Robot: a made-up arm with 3 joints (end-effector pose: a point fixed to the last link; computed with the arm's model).
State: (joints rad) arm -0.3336 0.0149 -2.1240
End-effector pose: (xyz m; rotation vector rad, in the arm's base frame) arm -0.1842 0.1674 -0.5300 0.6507 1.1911 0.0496
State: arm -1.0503 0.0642 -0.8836
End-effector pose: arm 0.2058 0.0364 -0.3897 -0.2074 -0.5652 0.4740
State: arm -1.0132 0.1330 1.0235
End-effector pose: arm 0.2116 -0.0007 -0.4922 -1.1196 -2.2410 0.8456
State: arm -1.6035 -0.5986 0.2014
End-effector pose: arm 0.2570 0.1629 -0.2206 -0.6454 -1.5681 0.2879
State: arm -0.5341 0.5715 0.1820
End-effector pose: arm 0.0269 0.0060 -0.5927 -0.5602 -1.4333 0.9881
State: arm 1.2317 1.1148 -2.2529
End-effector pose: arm -0.8388 0.3400 -0.1961 0.8801 1.9160 0.6304
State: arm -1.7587 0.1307 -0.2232
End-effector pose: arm 0.4786 -0.0682 -0.0334 -1.0030 -1.7431 0.6147
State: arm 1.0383 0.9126 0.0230
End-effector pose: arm -0.8717 0.2796 -0.1947 0.5319 -0.4092 0.8177
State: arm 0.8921 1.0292 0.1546
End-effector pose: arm -0.8003 0.2549 -0.3463 0.3907 -0.7613 0.9066
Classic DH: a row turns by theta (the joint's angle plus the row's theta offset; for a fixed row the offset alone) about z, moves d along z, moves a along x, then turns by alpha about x. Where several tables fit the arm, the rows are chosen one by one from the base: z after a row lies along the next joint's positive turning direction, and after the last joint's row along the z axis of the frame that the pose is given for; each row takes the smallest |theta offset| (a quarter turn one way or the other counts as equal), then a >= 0, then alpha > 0; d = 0 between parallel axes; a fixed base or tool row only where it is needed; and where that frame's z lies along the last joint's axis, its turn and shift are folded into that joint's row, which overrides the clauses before.
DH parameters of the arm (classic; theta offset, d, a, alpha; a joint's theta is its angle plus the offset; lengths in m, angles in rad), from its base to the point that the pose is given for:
base (fixed): -0.3076 0.1586 -0.189 -1.5743
joint 1: 0.255 -0.4132 0.1511 2.5478
joint 2: 0.2803 -1.2086 -0.3696 0.4507
joint 3: 0.3996 0.4224 -0.0073 -1.2648
tool (fixed): 0.6448 0.06 0 0

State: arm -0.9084 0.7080 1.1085
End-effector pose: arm 0.3662 -0.1170 -0.4602 1.1741 2.6003 -1.2073
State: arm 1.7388 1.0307 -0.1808
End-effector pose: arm -0.9320 0.3064 0.3075 1.0161 0.2055 0.6037
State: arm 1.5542 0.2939 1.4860
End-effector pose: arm -0.8884 0.3253 0.4315 0.2845 -0.7880 0.4626
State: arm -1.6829 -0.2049 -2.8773
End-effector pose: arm 0.4737 -0.0116 -0.0955 0.6962 0.7064 0.0054
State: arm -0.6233 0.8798 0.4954
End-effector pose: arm 0.2196 -0.0752 -0.5576 -0.8249 -2.0165 1.2408
